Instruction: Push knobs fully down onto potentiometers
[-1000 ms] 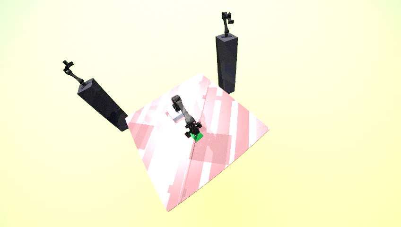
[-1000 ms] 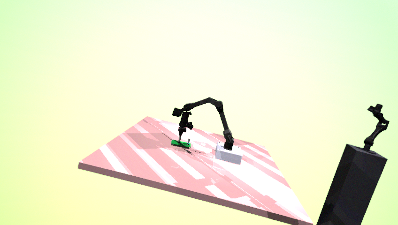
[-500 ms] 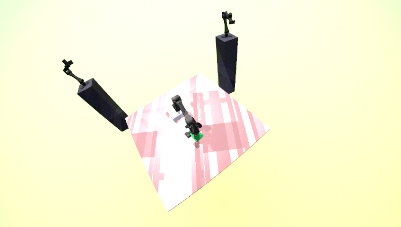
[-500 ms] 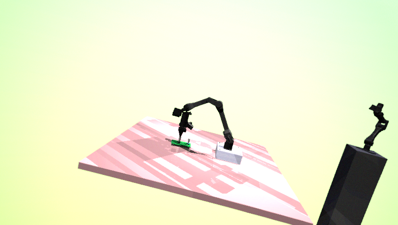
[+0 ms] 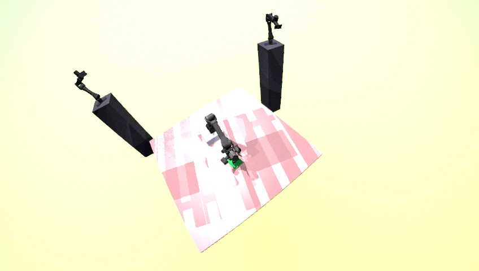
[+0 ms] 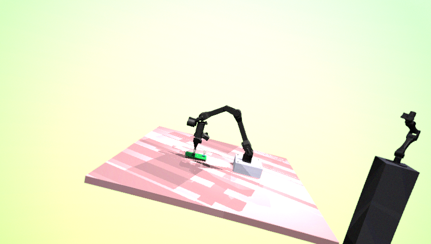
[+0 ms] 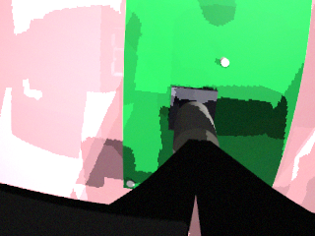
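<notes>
My gripper tip is now 2 cm above the knob.
</notes>
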